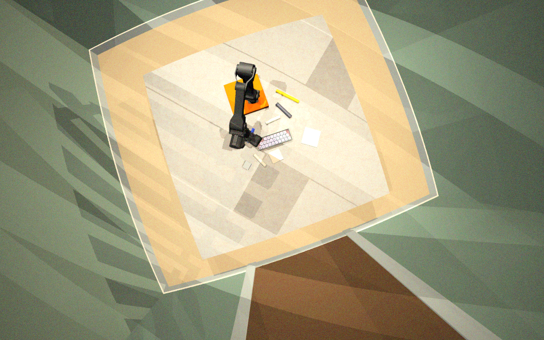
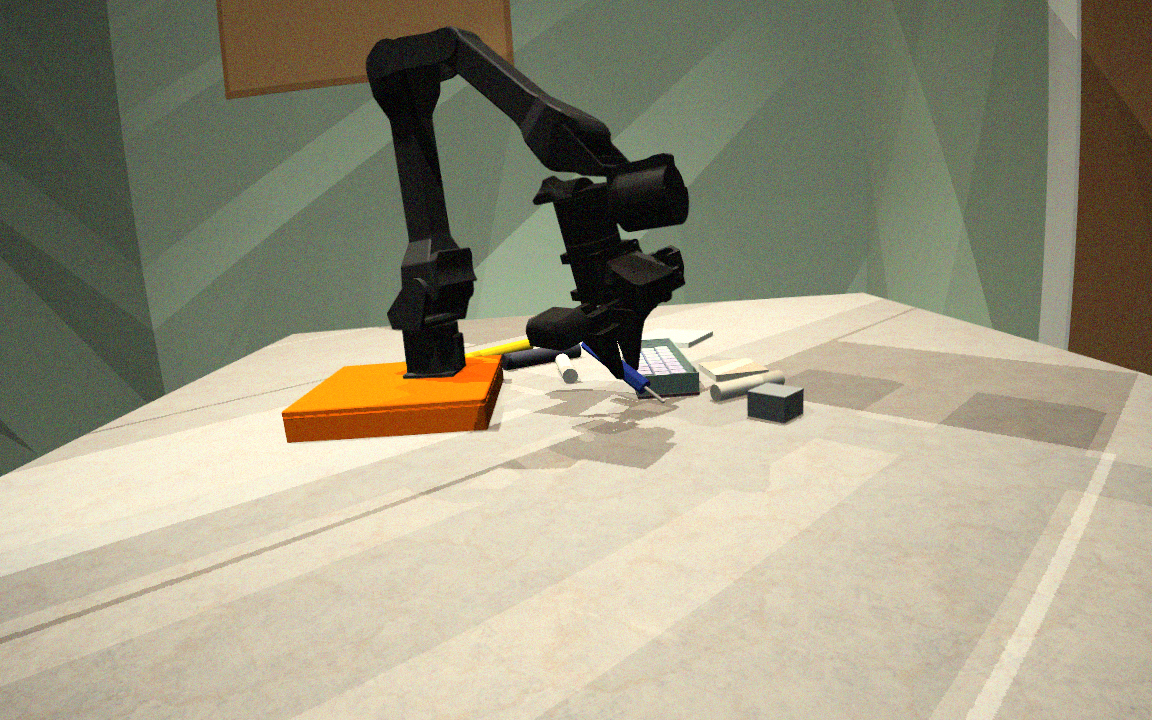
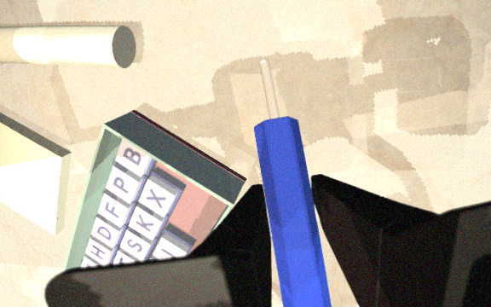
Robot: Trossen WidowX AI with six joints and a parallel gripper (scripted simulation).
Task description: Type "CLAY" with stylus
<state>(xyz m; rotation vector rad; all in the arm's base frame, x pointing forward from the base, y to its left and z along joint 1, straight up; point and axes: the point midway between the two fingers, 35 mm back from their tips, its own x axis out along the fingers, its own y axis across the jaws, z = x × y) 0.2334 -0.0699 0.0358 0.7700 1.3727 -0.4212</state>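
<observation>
Right now the blue stylus is 1 cm ahead of my gripper tip, 1 cm to the right of it and 1 cm below it. Round my gripper tip: dark cylinder 13 cm behind, 24 cm to the left, 2 cm below; dark block 15 cm ahead, 5 cm to the right, 2 cm below; tan card 13 cm ahead, 13 cm to the left, 3 cm below.
</observation>
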